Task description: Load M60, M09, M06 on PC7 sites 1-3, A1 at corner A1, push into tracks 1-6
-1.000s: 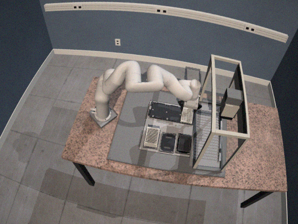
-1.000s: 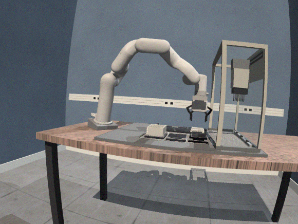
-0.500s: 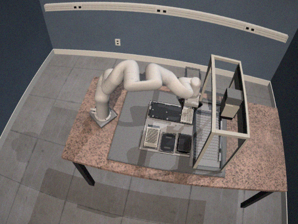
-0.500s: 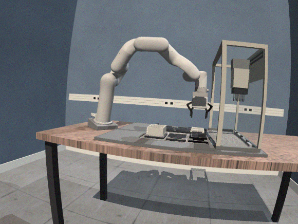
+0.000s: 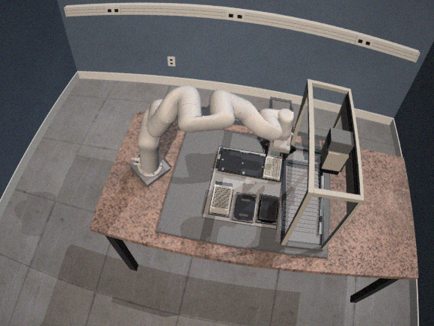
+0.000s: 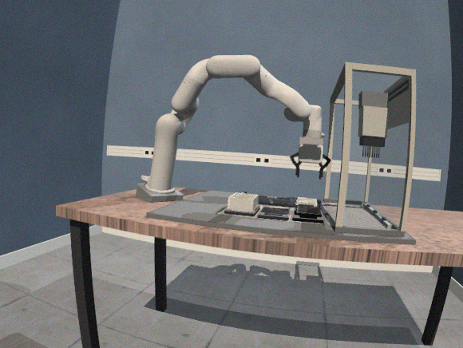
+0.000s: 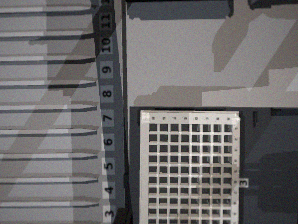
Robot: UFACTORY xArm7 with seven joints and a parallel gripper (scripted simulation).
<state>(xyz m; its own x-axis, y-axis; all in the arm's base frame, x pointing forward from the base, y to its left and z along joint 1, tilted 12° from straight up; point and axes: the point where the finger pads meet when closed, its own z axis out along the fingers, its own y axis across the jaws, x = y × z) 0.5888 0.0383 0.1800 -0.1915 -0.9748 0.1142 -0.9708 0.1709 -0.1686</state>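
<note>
The white deep-well block M09 is 25 cm behind my hand, 19 cm to the right of it and 9 cm below it. The rest, counted from my hand: dark plate carrier PC7: 11 cm below, 11 cm behind, 2 cm to the left; then dark 384-well plate M60: 23 cm to the right, 11 cm below, 4 cm behind; then white 96-well plate M06: 11 cm below.
</note>
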